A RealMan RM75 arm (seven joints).
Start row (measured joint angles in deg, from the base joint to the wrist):
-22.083, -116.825, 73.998, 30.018, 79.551, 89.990, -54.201
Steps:
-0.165, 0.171, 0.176, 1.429, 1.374, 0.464, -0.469
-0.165, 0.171, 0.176, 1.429, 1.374, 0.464, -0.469
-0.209, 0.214, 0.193, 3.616, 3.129, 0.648, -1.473
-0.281, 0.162, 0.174, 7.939, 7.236, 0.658, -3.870
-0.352, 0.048, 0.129, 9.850, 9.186, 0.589, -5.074
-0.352, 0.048, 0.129, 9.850, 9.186, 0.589, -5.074
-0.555, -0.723, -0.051, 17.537, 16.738, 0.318, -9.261
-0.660, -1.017, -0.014, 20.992, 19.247, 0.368, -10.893
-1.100, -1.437, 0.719, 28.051, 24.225, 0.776, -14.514
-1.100, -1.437, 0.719, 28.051, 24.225, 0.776, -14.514
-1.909, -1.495, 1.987, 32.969, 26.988, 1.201, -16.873
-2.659, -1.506, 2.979, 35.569, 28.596, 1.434, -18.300
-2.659, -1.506, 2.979, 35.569, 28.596, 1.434, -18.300
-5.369, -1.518, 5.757, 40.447, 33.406, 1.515, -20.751
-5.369, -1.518, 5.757, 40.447, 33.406, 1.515, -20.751
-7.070, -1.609, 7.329, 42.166, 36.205, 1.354, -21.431
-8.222, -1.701, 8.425, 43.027, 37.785, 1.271, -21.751
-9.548, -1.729, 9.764, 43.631, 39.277, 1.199, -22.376
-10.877, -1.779, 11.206, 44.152, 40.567, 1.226, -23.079
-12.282, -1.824, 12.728, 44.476, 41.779, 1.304, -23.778
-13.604, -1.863, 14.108, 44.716, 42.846, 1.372, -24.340
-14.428, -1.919, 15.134, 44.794, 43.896, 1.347, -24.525
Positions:
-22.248, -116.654, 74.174, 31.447, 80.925, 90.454, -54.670
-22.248, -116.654, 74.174, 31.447, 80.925, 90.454, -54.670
-22.292, -116.611, 74.191, 33.634, 82.680, 90.638, -55.674
-22.364, -116.663, 74.172, 37.957, 86.787, 90.648, -58.071
-22.435, -116.777, 74.127, 39.868, 88.737, 90.579, -59.275
-22.435, -116.777, 74.127, 39.868, 88.737, 90.579, -59.275
-22.638, -117.548, 73.947, 47.555, 96.289, 90.308, -63.462
-22.743, -117.842, 73.984, 51.010, 98.798, 90.358, -65.094
-23.183, -118.262, 74.717, 58.069, 103.776, 90.766, -68.715
-23.183, -118.262, 74.717, 58.069, 103.776, 90.766, -68.715
-23.992, -118.320, 75.985, 62.987, 106.539, 91.191, -71.074
-24.742, -118.331, 76.977, 65.587, 108.147, 91.424, -72.501
-24.742, -118.331, 76.977, 65.587, 108.147, 91.424, -72.501
-27.452, -118.343, 79.755, 70.465, 112.957, 91.505, -74.952
-27.452, -118.343, 79.755, 70.465, 112.957, 91.505, -74.952
-29.153, -118.434, 81.327, 72.184, 115.756, 91.344, -75.632
-30.305, -118.526, 82.423, 73.045, 117.336, 91.261, -75.952
-31.631, -118.554, 83.762, 73.649, 118.828, 91.189, -76.577
-32.960, -118.604, 85.204, 74.170, 120.118, 91.216, -77.280
-34.365, -118.649, 86.726, 74.494, 121.330, 91.294, -77.979
-35.687, -118.688, 88.106, 74.734, 122.397, 91.362, -78.541
-36.511, -118.744, 89.132, 74.812, 123.447, 91.337, -78.726

